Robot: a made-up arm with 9 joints. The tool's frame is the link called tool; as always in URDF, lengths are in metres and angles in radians. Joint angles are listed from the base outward.
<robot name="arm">
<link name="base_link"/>
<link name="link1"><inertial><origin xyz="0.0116 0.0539 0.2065"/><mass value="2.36"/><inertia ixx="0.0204" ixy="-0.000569" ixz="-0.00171" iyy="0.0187" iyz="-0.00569" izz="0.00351"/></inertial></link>
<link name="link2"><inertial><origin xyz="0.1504 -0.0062 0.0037"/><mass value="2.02"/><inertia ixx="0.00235" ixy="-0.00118" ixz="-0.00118" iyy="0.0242" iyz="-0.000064" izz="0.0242"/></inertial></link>
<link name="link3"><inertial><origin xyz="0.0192 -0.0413 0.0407"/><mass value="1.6"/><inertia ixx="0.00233" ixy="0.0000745" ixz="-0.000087" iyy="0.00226" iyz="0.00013" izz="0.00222"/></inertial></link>
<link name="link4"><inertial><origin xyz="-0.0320 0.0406 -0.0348"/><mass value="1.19"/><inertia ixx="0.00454" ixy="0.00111" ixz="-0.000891" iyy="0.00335" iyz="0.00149" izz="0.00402"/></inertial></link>
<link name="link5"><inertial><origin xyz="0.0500 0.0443 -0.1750"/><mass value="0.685"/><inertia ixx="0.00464" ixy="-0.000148" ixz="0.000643" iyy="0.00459" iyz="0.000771" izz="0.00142"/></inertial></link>
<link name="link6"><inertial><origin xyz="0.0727 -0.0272 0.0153"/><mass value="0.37"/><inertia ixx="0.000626" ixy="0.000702" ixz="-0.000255" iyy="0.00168" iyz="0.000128" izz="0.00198"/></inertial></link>
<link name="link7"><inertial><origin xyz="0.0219 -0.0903 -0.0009"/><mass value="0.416"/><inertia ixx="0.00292" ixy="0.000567" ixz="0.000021" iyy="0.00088" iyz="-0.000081" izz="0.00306"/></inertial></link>
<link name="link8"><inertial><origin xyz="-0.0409 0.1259 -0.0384"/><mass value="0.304"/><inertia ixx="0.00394" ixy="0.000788" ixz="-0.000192" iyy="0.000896" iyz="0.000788" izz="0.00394"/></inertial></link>
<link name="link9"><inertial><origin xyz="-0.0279 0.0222 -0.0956"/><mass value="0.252"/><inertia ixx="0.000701" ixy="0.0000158" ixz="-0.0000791" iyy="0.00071" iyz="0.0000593" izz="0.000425"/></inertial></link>
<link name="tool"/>
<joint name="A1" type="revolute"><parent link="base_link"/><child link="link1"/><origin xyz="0 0 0.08" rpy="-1.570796 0 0"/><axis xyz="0 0 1"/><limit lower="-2.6" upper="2.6"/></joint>
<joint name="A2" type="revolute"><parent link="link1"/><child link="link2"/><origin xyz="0.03 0.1 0.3" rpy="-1.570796 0 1.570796"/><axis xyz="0 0 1"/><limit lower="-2.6" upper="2.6"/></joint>
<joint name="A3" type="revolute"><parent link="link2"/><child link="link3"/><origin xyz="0.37 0.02 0.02" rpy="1.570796 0 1.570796"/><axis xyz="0 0 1"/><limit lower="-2.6" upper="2.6"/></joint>
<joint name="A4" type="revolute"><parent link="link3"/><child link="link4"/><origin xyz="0.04 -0.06 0.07" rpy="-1.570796 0 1.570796"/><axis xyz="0 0 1"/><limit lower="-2.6" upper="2.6"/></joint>
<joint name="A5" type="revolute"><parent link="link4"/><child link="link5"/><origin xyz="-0.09 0.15 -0.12" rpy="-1.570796 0 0"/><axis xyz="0 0 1"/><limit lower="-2.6" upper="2.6"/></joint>
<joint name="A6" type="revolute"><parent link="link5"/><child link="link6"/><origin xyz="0.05 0.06 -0.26" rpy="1.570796 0 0"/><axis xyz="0 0 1"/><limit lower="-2.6" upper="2.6"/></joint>
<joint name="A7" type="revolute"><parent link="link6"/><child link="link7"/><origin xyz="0.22 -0.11 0.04" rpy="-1.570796 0 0"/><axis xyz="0 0 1"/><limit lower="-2.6" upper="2.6"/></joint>
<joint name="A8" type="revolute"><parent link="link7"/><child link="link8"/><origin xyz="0.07 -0.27 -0.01" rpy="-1.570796 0 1.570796"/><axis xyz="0 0 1"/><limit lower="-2.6" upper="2.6"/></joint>
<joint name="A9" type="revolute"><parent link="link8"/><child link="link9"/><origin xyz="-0.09 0.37 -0.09" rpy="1.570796 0 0"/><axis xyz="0 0 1"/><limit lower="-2.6" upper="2.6"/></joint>
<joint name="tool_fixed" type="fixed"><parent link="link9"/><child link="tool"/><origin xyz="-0.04 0.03 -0.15" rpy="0 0 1.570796"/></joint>
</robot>
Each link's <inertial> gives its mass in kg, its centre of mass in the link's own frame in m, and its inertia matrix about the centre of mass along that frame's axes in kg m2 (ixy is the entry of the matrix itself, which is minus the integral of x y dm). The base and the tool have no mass. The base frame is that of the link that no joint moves.
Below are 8 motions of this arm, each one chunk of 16 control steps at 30 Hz.
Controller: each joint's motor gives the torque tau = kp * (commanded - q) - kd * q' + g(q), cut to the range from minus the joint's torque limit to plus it. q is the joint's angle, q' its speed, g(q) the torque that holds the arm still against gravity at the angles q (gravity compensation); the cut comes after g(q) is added. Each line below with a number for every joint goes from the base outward.
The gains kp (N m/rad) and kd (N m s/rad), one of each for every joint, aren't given. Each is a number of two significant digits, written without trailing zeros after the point. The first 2 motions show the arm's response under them.
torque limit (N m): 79 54 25 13 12 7.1 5.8 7.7 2.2
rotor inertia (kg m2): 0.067 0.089 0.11 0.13 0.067 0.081 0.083 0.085 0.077
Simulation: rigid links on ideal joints. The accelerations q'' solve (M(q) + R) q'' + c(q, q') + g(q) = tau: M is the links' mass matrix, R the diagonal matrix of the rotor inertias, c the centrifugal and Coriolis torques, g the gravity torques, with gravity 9.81 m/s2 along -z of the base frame. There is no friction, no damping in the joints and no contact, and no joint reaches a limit. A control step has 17 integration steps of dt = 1/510 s. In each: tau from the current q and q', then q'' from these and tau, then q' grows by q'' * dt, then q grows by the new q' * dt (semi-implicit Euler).
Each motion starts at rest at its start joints. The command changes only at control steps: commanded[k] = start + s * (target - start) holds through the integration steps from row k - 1 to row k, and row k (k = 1, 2, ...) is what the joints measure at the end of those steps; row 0 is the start. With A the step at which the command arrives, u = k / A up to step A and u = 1 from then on. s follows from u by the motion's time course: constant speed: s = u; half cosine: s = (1 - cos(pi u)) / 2; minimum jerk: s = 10 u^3 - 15 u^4 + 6 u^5; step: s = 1 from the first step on.
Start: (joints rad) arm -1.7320 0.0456 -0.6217 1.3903 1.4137 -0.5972 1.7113 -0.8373 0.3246
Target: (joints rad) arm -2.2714 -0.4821 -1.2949 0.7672 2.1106 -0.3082 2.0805 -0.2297 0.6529
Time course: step
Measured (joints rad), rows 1 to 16:
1: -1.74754 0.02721 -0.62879 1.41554 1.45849 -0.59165 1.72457 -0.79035 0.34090
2: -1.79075 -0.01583 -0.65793 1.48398 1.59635 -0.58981 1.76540 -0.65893 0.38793
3: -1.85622 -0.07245 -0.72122 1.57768 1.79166 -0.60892 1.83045 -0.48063 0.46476
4: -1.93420 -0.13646 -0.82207 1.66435 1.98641 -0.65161 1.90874 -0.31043 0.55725
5: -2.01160 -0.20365 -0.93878 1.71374 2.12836 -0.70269 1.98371 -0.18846 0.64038
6: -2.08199 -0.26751 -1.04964 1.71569 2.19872 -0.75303 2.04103 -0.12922 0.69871
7: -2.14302 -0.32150 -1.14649 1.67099 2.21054 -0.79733 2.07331 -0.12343 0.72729
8: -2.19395 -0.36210 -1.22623 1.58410 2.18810 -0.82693 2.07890 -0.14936 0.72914
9: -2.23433 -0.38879 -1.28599 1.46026 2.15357 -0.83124 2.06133 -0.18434 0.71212
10: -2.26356 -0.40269 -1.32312 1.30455 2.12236 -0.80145 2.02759 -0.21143 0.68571
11: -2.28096 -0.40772 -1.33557 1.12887 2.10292 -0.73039 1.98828 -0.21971 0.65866
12: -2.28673 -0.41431 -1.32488 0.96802 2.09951 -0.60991 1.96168 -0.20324 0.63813
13: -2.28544 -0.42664 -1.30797 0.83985 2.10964 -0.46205 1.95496 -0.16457 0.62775
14: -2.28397 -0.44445 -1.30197 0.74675 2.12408 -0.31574 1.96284 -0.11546 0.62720
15: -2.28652 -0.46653 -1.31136 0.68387 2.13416 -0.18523 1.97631 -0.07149 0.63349
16: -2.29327 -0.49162 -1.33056 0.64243 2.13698 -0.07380 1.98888 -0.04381 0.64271
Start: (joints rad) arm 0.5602 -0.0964 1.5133 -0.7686 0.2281 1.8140 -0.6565 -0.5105 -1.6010
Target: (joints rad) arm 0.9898 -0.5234 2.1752 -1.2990 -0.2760 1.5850 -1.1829 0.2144 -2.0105
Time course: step
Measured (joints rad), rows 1 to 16:
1: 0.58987 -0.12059 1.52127 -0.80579 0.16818 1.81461 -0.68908 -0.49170 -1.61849
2: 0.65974 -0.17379 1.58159 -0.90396 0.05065 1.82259 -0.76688 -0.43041 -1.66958
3: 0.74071 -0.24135 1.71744 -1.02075 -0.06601 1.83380 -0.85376 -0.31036 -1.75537
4: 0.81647 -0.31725 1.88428 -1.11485 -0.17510 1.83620 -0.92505 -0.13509 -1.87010
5: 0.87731 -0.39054 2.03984 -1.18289 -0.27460 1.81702 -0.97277 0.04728 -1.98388
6: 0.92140 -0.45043 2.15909 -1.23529 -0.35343 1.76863 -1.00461 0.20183 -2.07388
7: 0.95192 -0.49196 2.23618 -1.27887 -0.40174 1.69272 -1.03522 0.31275 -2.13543
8: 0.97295 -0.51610 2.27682 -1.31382 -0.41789 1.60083 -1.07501 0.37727 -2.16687
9: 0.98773 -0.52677 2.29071 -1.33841 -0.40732 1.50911 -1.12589 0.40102 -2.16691
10: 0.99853 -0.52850 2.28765 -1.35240 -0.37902 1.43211 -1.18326 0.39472 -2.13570
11: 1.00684 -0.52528 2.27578 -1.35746 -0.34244 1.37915 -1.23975 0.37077 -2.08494
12: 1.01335 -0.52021 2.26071 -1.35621 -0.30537 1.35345 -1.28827 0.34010 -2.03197
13: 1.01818 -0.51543 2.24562 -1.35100 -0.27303 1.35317 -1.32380 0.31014 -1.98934
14: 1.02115 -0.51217 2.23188 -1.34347 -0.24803 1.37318 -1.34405 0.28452 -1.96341
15: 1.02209 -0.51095 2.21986 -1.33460 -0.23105 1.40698 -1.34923 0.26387 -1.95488
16: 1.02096 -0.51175 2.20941 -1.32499 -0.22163 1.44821 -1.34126 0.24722 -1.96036
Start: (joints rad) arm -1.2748 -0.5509 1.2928 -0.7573 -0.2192 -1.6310 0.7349 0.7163 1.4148
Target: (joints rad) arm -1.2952 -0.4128 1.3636 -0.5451 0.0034 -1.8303 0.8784 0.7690 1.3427
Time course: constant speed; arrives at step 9
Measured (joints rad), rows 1 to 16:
1: -1.27539 -0.54993 1.29432 -0.75374 -0.21472 -1.63470 0.73565 0.71673 1.41379
2: -1.27675 -0.54697 1.29799 -0.74348 -0.20266 -1.64521 0.73835 0.71839 1.41051
3: -1.27862 -0.54168 1.30322 -0.72677 -0.18402 -1.66190 0.74383 0.72178 1.40460
4: -1.28070 -0.53413 1.30937 -0.70522 -0.16097 -1.68256 0.75241 0.72695 1.39642
5: -1.28283 -0.52457 1.31602 -0.68073 -0.13552 -1.70490 0.76399 0.73359 1.38670
6: -1.28494 -0.51334 1.32294 -0.65479 -0.10909 -1.72719 0.77816 0.74120 1.37632
7: -1.28703 -0.50079 1.33005 -0.62842 -0.08255 -1.74849 0.79436 0.74925 1.36600
8: -1.28910 -0.48726 1.33737 -0.60213 -0.05634 -1.76855 0.81202 0.75732 1.35624
9: -1.29115 -0.47304 1.34493 -0.57616 -0.03064 -1.78753 0.83062 0.76513 1.34726
10: -1.29266 -0.45941 1.35091 -0.55431 -0.00991 -1.80218 0.84846 0.77208 1.34003
11: -1.29349 -0.44759 1.35453 -0.53981 0.00290 -1.80998 0.86359 0.77733 1.33563
12: -1.29389 -0.43791 1.35662 -0.53229 0.00888 -1.81212 0.87532 0.78045 1.33415
13: -1.29406 -0.43030 1.35812 -0.52989 0.01024 -1.81111 0.88381 0.78148 1.33503
14: -1.29411 -0.42451 1.35962 -0.53058 0.00900 -1.80940 0.88955 0.78081 1.33734
15: -1.29405 -0.42024 1.36134 -0.53279 0.00666 -1.80867 0.89314 0.77897 1.34014
16: -1.29391 -0.41717 1.36325 -0.53552 0.00411 -1.80972 0.89507 0.77651 1.34267

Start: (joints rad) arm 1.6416 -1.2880 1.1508 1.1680 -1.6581 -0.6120 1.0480 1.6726 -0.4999
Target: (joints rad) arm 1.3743 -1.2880 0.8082 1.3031 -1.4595 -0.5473 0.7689 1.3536 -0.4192
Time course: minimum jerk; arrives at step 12
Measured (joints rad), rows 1 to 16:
1: 1.64141 -1.28799 1.15069 1.16806 -1.65798 -0.61185 1.04775 1.67243 -0.49984
2: 1.63997 -1.28791 1.14974 1.16853 -1.65704 -0.61058 1.04585 1.67102 -0.49939
3: 1.63540 -1.28763 1.14602 1.17015 -1.65388 -0.60610 1.03950 1.66606 -0.49777
4: 1.62573 -1.28700 1.13682 1.17382 -1.64690 -0.59593 1.02565 1.65466 -0.49401
5: 1.60963 -1.28585 1.11963 1.18028 -1.63490 -0.57837 1.00230 1.63441 -0.48729
6: 1.58685 -1.28407 1.09313 1.18990 -1.61748 -0.55346 0.96942 1.60441 -0.47732
7: 1.55832 -1.28167 1.05766 1.20251 -1.59520 -0.52318 0.92916 1.56571 -0.46451
8: 1.52611 -1.27888 1.01462 1.21774 -1.56975 -0.48995 0.88543 1.52083 -0.45001
9: 1.49288 -1.27616 0.96684 1.23485 -1.54338 -0.45669 0.84303 1.47349 -0.43551
10: 1.46145 -1.27400 0.91886 1.25253 -1.51811 -0.42811 0.80682 1.42854 -0.42283
11: 1.43434 -1.27289 0.87560 1.26918 -1.49551 -0.40959 0.78058 1.39075 -0.41353
12: 1.41310 -1.27314 0.84120 1.28342 -1.47647 -0.40577 0.76610 1.36346 -0.40843
13: 1.39777 -1.27482 0.81783 1.29450 -1.46098 -0.41897 0.76260 1.34762 -0.40732
14: 1.38755 -1.27776 0.80445 1.30271 -1.44879 -0.44721 0.76742 1.34138 -0.40916
15: 1.38129 -1.28163 0.79718 1.30925 -1.44018 -0.48335 0.77715 1.34052 -0.41260
16: 1.37768 -1.28598 0.79292 1.31491 -1.43488 -0.52111 0.78872 1.34132 -0.41637

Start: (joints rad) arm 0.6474 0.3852 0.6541 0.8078 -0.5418 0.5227 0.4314 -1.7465 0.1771
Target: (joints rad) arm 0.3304 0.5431 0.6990 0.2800 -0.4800 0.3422 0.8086 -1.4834 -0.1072
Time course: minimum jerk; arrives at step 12
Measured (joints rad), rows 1 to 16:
1: 0.64724 0.38524 0.65423 0.80747 -0.54167 0.52274 0.43153 -1.74643 0.17693
2: 0.64601 0.38554 0.65512 0.80484 -0.54073 0.52299 0.43260 -1.74580 0.17553
3: 0.64179 0.38668 0.65775 0.79585 -0.53787 0.52362 0.43668 -1.74325 0.17047
4: 0.63229 0.38951 0.66273 0.77567 -0.53219 0.52432 0.44673 -1.73655 0.15858
5: 0.61558 0.39487 0.66990 0.74062 -0.52336 0.52410 0.46577 -1.72300 0.13708
6: 0.59083 0.40331 0.67837 0.68971 -0.51165 0.52129 0.49581 -1.70011 0.10481
7: 0.55863 0.41482 0.68678 0.62509 -0.49794 0.51383 0.53702 -1.66652 0.06290
8: 0.52104 0.42883 0.69371 0.55169 -0.48372 0.49960 0.58750 -1.62282 0.01482
9: 0.48111 0.44436 0.69807 0.47605 -0.47108 0.47680 0.64339 -1.57217 -0.03425
10: 0.44228 0.46030 0.69937 0.40494 -0.46231 0.44451 0.69958 -1.52005 -0.07848
11: 0.40759 0.47572 0.69791 0.34402 -0.45928 0.40324 0.75057 -1.47315 -0.11275
12: 0.37900 0.49000 0.69469 0.29656 -0.46249 0.35562 0.79172 -1.43744 -0.13389
13: 0.35693 0.50287 0.69119 0.26276 -0.47045 0.30639 0.82055 -1.41619 -0.14185
14: 0.34076 0.51434 0.68858 0.24064 -0.48052 0.26130 0.83713 -1.40923 -0.13935
15: 0.32951 0.52453 0.68725 0.22768 -0.49021 0.22543 0.84341 -1.41376 -0.13053
16: 0.32225 0.53351 0.68702 0.22179 -0.49773 0.20217 0.84223 -1.42569 -0.11955

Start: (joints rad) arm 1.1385 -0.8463 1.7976 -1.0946 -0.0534 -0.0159 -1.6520 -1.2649 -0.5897
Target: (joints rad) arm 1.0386 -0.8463 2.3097 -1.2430 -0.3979 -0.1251 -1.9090 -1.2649 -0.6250
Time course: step
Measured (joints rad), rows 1 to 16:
1: 1.12256 -0.83918 1.86958 -1.10868 -0.09309 -0.01581 -1.66256 -1.27501 -0.59467
2: 1.09706 -0.83154 2.00102 -1.13884 -0.18058 -0.02040 -1.69490 -1.29068 -0.60569
3: 1.07489 -0.83131 2.12184 -1.17312 -0.27726 -0.03181 -1.74585 -1.30064 -0.61814
4: 1.05806 -0.83622 2.21146 -1.20489 -0.35744 -0.04998 -1.80543 -1.30166 -0.62849
5: 1.04689 -0.84228 2.27021 -1.23093 -0.41033 -0.07395 -1.86261 -1.29450 -0.63482
6: 1.04099 -0.84714 2.30530 -1.24972 -0.43651 -0.10138 -1.90920 -1.28176 -0.63674
7: 1.03927 -0.85012 2.32450 -1.26117 -0.44255 -0.12887 -1.94126 -1.26666 -0.63502
8: 1.04028 -0.85148 2.33398 -1.26648 -0.43654 -0.15307 -1.95873 -1.25218 -0.63108
9: 1.04263 -0.85174 2.33782 -1.26756 -0.42545 -0.17147 -1.96410 -1.24054 -0.62643
10: 1.04521 -0.85138 2.33842 -1.26621 -0.41398 -0.18284 -1.96098 -1.23301 -0.62233
11: 1.04728 -0.85076 2.33706 -1.26370 -0.40464 -0.18711 -1.95294 -1.22990 -0.61957
12: 1.04847 -0.85006 2.33439 -1.26072 -0.39823 -0.18513 -1.94292 -1.23078 -0.61840
13: 1.04867 -0.84939 2.33076 -1.25750 -0.39456 -0.17822 -1.93291 -1.23478 -0.61869
14: 1.04796 -0.84878 2.32649 -1.25413 -0.39302 -0.16795 -1.92409 -1.24087 -0.62001
15: 1.04653 -0.84825 2.32187 -1.25066 -0.39290 -0.15584 -1.91694 -1.24802 -0.62187
16: 1.04465 -0.84779 2.31725 -1.24721 -0.39362 -0.14326 -1.91150 -1.25534 -0.62378

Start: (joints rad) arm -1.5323 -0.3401 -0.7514 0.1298 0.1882 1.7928 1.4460 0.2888 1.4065
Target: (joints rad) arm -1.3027 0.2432 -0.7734 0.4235 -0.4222 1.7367 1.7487 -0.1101 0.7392
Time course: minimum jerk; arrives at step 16
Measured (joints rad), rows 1 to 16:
1: -1.53226 -0.34001 -0.75150 0.12990 0.18798 1.79276 1.44609 0.28866 1.40632
2: -1.53197 -0.33925 -0.75220 0.13067 0.18626 1.79245 1.44685 0.28748 1.40475
3: -1.53086 -0.33659 -0.75433 0.13339 0.18042 1.79150 1.44947 0.28337 1.39897
4: -1.52812 -0.33032 -0.75852 0.13967 0.16729 1.78958 1.45557 0.27385 1.38493
5: -1.52283 -0.31864 -0.76483 0.15101 0.14431 1.78661 1.46683 0.25675 1.35850
6: -1.51417 -0.29997 -0.77271 0.16838 0.11020 1.78281 1.48463 0.23084 1.31667
7: -1.50158 -0.27327 -0.78115 0.19196 0.06526 1.77866 1.50975 0.19623 1.25853
8: -1.48492 -0.23820 -0.78889 0.22106 0.01120 1.77478 1.54192 0.15438 1.18561
9: -1.46447 -0.19522 -0.79474 0.25420 -0.04938 1.77171 1.57963 0.10783 1.10179
10: -1.44099 -0.14559 -0.79771 0.28929 -0.11350 1.76963 1.62006 0.05976 1.01269
11: -1.41558 -0.09129 -0.79720 0.32399 -0.17826 1.76821 1.65963 0.01344 0.92481
12: -1.38965 -0.03478 -0.79307 0.35607 -0.24093 1.76666 1.69465 -0.02814 0.84464
13: -1.36477 0.02115 -0.78570 0.38367 -0.29896 1.76398 1.72208 -0.06268 0.77781
14: -1.34247 0.07377 -0.77597 0.40551 -0.34989 1.75939 1.74018 -0.08873 0.72836
15: -1.32406 0.12069 -0.76517 0.42099 -0.39160 1.75255 1.74867 -0.10592 0.69817
16: -1.31032 0.16025 -0.75488 0.43026 -0.42277 1.74381 1.74886 -0.11496 0.68645

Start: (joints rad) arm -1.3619 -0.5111 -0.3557 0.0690 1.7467 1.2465 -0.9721 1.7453 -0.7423
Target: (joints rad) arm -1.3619 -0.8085 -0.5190 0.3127 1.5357 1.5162 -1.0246 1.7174 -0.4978
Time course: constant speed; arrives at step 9
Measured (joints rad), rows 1 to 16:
1: -1.36209 -0.51237 -0.35713 0.07295 1.74331 1.25033 -0.97259 1.74388 -0.73894
2: -1.36245 -0.51685 -0.36156 0.08443 1.73366 1.26211 -0.97377 1.74018 -0.72806
3: -1.36277 -0.52572 -0.36940 0.10334 1.71799 1.28235 -0.97536 1.73487 -0.70848
4: -1.36280 -0.53948 -0.38050 0.12794 1.69780 1.30947 -0.97715 1.72906 -0.68135
5: -1.36245 -0.55808 -0.39444 0.15613 1.67478 1.34097 -0.97908 1.72369 -0.64907
6: -1.36173 -0.58110 -0.41071 0.18613 1.65030 1.37445 -0.98125 1.71933 -0.61444
7: -1.36076 -0.60793 -0.42877 0.21667 1.62528 1.40806 -0.98390 1.71616 -0.57983
8: -1.35971 -0.63786 -0.44810 0.24698 1.60023 1.44065 -0.98729 1.71408 -0.54686
9: -1.35875 -0.67019 -0.46825 0.27662 1.57535 1.47177 -0.99170 1.71281 -0.51624
10: -1.35787 -0.70287 -0.48759 0.30134 1.55428 1.49820 -0.99602 1.71341 -0.49129
11: -1.35729 -0.73332 -0.50445 0.31746 1.54007 1.51671 -0.99940 1.71629 -0.47568
12: -1.35730 -0.75988 -0.51809 0.32525 1.53230 1.52702 -1.00240 1.72043 -0.46982
13: -1.35801 -0.78174 -0.52831 0.32671 1.52927 1.53054 -1.00604 1.72455 -0.47187
14: -1.35932 -0.79877 -0.53527 0.32424 1.52915 1.52940 -1.01109 1.72769 -0.47883
15: -1.36096 -0.81127 -0.53932 0.31990 1.53051 1.52573 -1.01778 1.72934 -0.48761
16: -1.36263 -0.81979 -0.54096 0.31516 1.53236 1.52130 -1.02578 1.72949 -0.49569

